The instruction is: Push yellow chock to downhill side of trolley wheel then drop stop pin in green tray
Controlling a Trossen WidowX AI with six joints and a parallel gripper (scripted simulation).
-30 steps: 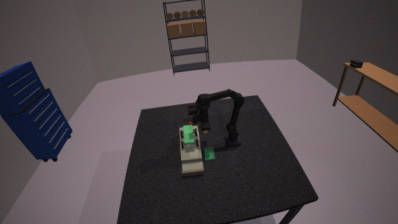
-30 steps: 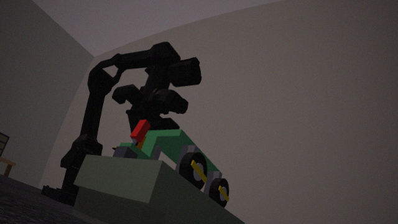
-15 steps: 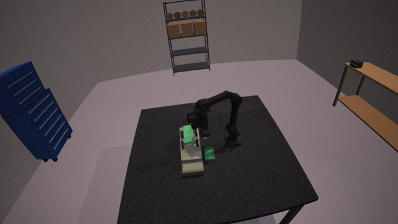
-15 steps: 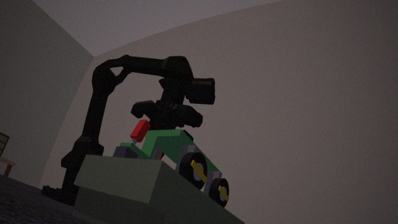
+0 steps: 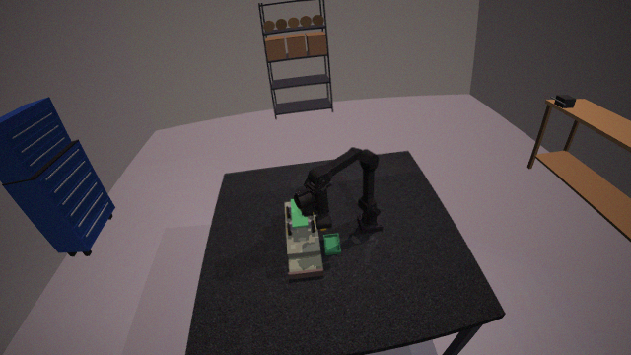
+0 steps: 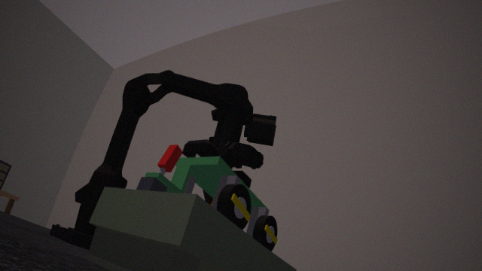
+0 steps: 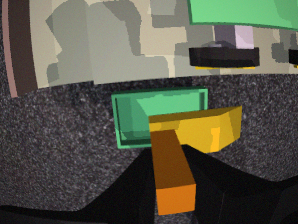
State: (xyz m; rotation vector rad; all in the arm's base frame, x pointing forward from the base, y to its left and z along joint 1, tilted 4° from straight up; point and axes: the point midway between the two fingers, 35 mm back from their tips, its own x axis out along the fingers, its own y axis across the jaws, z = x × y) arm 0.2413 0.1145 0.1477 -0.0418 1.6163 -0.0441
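Right now my gripper tip is 80 mm short of the red-headed stop pin, 220 mm to the left of it and 20 mm above it. Also, from my gripper tip: yellow chock: 20 mm to the right, 10 mm below; green trolley: 100 mm ahead, 110 mm to the right, 40 mm below; green tray: 30 mm behind, 10 mm to the right, 160 mm below.
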